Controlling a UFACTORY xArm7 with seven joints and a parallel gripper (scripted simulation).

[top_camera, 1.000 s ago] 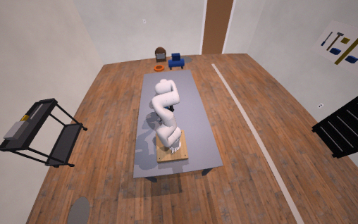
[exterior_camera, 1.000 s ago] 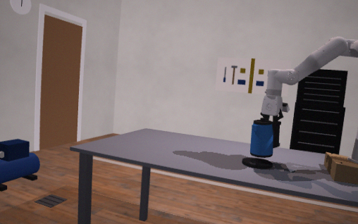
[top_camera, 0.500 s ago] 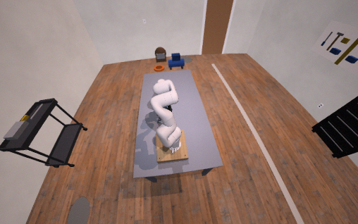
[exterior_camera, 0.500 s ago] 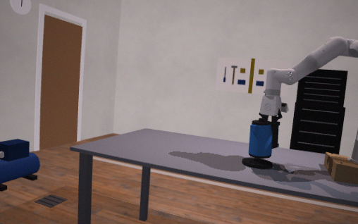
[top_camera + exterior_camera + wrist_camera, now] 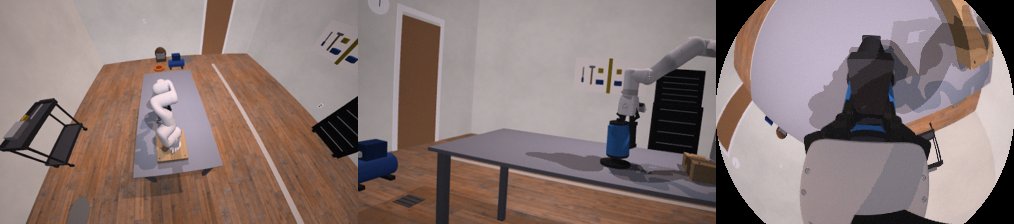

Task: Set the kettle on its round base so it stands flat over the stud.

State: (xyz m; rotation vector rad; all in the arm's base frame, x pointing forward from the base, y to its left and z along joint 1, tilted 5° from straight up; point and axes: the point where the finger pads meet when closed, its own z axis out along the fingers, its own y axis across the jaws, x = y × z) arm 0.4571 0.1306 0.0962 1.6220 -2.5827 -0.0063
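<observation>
My gripper is now 60 mm above the blue kettle, 20 mm to the right of it and 10 mm short of it. Also, from my hand: black round base (190 mm below, 60 mm to the left, 30 mm ahead).
</observation>
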